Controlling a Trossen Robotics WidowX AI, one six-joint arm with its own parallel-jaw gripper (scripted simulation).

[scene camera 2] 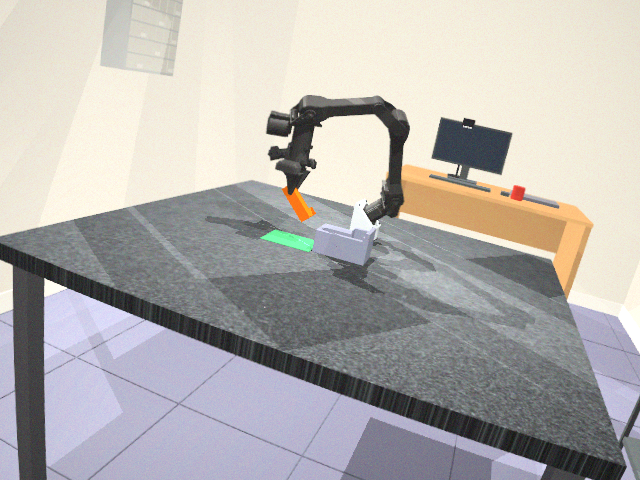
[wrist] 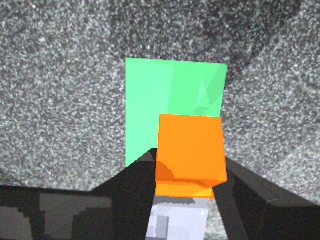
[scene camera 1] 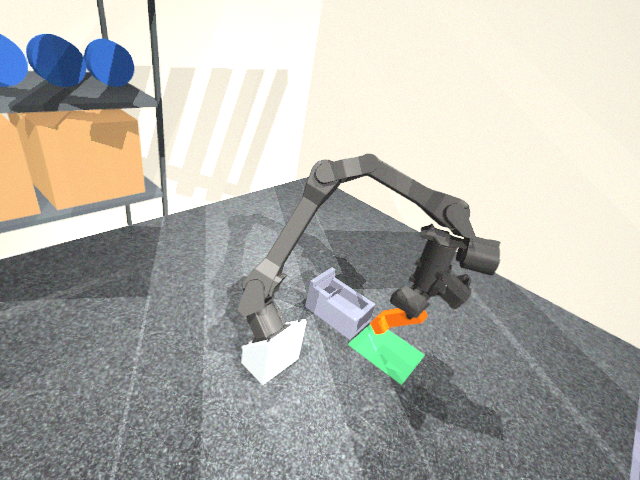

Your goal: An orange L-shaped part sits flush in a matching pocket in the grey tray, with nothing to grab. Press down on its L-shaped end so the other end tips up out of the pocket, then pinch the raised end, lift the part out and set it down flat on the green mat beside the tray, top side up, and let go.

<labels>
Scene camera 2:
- gripper
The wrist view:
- gripper
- orange L-shaped part: held by the gripper
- green mat
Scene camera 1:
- gripper
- orange L-shaped part
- green mat
</labels>
